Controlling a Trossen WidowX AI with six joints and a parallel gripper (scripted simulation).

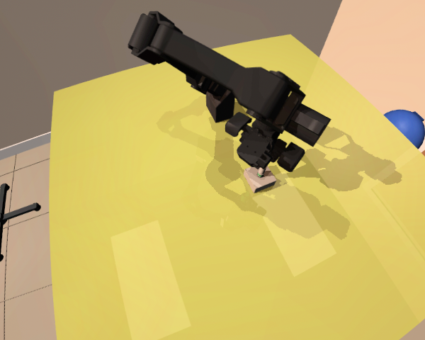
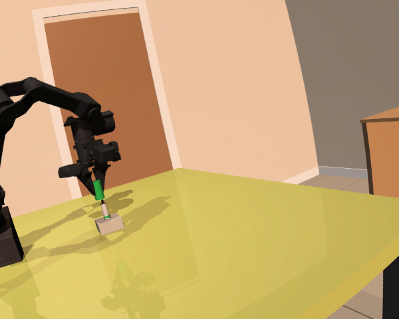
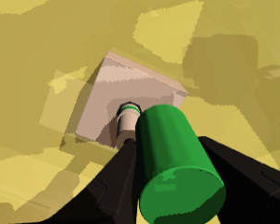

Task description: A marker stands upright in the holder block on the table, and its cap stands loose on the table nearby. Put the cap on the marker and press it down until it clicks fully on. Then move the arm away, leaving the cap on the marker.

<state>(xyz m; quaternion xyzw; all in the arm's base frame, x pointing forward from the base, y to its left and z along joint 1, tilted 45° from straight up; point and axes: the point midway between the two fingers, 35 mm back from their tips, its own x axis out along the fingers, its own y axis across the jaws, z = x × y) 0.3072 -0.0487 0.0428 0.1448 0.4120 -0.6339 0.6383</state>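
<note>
Right now my gripper tip is 50 mm above the marker, 20 mm to the right of it and 10 mm short of it. Also, from my gripper tip: green cap 10 mm above; then holder block 100 mm below, 20 mm to the left, 10 mm ahead.
</note>
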